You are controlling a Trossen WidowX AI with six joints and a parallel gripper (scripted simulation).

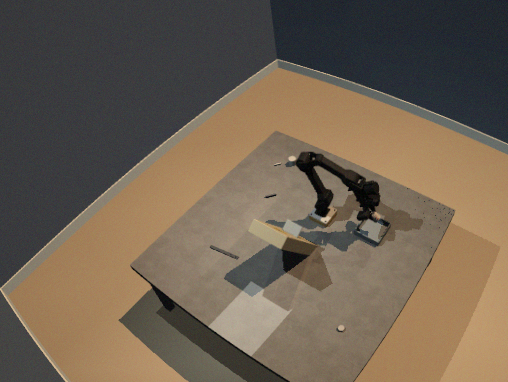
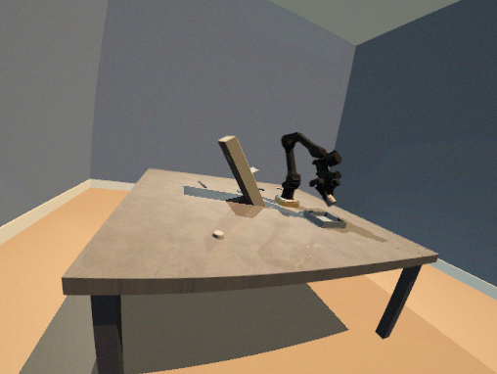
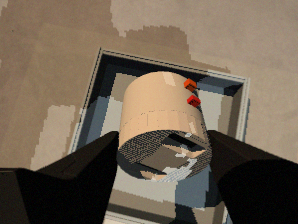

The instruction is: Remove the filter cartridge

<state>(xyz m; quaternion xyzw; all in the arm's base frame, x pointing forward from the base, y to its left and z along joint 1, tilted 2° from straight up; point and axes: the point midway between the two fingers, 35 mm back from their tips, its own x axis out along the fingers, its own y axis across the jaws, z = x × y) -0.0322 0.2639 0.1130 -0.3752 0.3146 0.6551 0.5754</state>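
Now: the grey tray 100 mm below my gripper tip. Round my gripper tip: filter cartridge right at my gripper tip; then cream service panel 350 mm ahead, 310 mm to the right, 50 mm above.
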